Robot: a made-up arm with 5 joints. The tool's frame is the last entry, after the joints. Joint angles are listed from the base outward. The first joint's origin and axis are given. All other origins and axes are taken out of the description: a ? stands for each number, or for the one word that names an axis. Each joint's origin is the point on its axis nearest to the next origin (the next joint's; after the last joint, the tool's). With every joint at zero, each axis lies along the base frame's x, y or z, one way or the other. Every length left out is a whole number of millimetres.
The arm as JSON. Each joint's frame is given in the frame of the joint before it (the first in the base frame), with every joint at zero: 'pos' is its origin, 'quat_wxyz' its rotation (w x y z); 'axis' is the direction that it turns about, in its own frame. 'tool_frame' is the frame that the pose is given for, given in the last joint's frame.
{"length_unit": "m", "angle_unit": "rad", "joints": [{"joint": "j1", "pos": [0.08, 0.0, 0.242], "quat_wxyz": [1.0, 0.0, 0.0, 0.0], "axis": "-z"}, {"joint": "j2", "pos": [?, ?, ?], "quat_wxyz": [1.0, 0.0, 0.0, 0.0], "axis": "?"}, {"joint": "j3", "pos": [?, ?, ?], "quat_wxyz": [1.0, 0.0, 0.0, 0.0], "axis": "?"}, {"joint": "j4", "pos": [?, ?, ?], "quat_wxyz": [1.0, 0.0, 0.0, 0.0], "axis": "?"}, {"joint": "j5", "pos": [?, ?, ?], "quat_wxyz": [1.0, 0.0, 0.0, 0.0], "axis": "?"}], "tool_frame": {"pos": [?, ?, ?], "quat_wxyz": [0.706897, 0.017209, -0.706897, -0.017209]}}
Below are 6 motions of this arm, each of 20 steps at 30 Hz.
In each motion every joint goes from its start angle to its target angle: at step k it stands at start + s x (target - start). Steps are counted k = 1, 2, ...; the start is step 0. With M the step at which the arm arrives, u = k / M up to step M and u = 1 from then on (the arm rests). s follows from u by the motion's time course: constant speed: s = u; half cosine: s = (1 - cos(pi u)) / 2; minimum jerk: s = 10 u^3 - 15 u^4 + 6 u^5.
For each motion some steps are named. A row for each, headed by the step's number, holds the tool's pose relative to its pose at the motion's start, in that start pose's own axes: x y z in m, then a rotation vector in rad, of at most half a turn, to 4 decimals.
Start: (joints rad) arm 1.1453 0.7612 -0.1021 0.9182 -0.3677
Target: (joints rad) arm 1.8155 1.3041 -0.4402 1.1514 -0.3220
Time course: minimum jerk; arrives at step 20
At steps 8, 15, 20:
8: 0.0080 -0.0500 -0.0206 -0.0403 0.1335 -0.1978
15: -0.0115 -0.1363 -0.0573 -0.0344 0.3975 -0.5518
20: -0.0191 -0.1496 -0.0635 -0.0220 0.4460 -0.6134

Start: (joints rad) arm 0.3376 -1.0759 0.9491 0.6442 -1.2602
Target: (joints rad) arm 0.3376 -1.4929 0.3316 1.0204 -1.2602
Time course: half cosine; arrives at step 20
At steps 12, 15, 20:
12: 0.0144 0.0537 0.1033 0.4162 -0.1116 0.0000
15: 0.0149 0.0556 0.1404 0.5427 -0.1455 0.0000
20: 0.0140 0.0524 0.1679 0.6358 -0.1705 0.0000

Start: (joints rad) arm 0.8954 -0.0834 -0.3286 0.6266 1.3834
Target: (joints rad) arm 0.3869 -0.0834 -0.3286 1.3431 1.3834
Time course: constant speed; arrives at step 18
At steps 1, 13, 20:
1: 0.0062 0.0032 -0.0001 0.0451 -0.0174 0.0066
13: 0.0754 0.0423 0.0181 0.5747 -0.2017 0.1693
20: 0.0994 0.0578 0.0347 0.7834 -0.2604 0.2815

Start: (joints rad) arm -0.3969 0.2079 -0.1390 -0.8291 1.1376
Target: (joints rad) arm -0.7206 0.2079 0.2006 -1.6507 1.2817
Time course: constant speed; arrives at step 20
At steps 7, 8, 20:
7: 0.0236 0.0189 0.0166 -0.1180 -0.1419 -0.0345
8: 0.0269 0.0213 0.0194 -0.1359 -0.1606 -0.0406
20: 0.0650 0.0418 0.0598 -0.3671 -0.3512 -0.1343

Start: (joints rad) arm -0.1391 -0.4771 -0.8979 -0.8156 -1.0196
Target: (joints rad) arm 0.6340 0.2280 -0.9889 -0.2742 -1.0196
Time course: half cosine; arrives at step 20
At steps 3, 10, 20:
3: -0.0035 -0.0086 0.0052 -0.0439 0.0508 0.0351
10: 0.0048 -0.0812 0.0573 -0.4386 0.3864 0.3707
20: 0.0899 -0.1355 0.1164 -0.9429 0.5573 0.8152

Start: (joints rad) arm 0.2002 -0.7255 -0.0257 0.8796 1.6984
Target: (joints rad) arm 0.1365 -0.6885 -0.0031 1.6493 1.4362
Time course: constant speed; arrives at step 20
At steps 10, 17, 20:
10: 0.0065 0.0188 -0.0018 0.4144 -0.0359 -0.1186
17: 0.0107 0.0305 0.0010 0.7070 -0.0261 -0.1879
20: 0.0123 0.0349 0.0031 0.8325 -0.0128 -0.2130

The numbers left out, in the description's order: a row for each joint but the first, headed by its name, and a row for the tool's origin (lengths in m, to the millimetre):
j2: xyz 0.032 -0.007 0.0, axis +y
j3: xyz 0.019 0.0 0.077, axis +y
j4: xyz 0.172 0.0 0.007, axis +y
j5: xyz 0.042 0.0 0.0, axis -x
tool: xyz 0.0 0.0 0.0

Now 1 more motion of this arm.
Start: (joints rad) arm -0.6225 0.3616 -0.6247 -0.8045 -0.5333
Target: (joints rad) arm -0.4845 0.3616 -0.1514 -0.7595 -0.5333
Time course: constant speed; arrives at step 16
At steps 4, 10, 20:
4: -0.0107 -0.0182 0.0155 -0.0867 0.0980 0.0291
10: -0.0227 -0.0438 0.0431 -0.2226 0.2411 0.0682
20: -0.0298 -0.0660 0.0752 -0.3650 0.3793 0.1009

